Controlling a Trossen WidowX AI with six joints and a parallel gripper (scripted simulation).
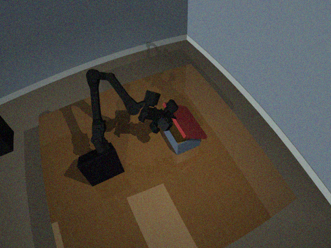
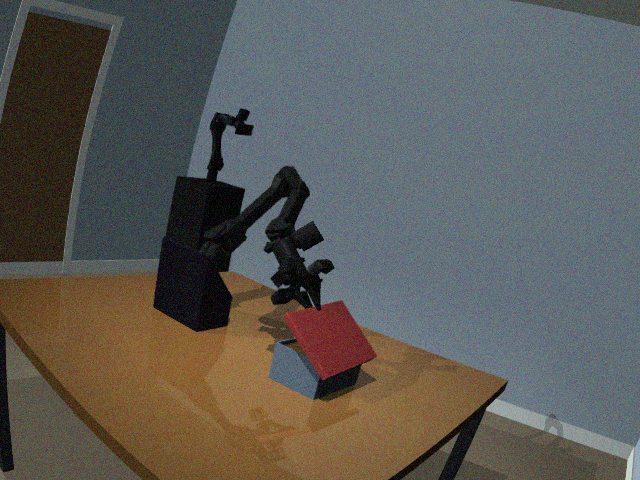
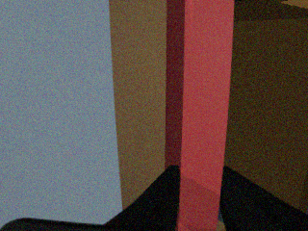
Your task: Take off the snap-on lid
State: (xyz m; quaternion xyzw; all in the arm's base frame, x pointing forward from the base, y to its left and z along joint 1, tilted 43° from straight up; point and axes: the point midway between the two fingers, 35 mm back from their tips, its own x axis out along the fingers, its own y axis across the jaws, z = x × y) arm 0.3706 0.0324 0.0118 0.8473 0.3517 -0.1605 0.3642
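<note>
The red lid lies 70 mm ahead of my gripper tip and 50 mm below it. Also, from my gripper tip: blue-grey storage box 40 mm ahead, 140 mm below.
</note>
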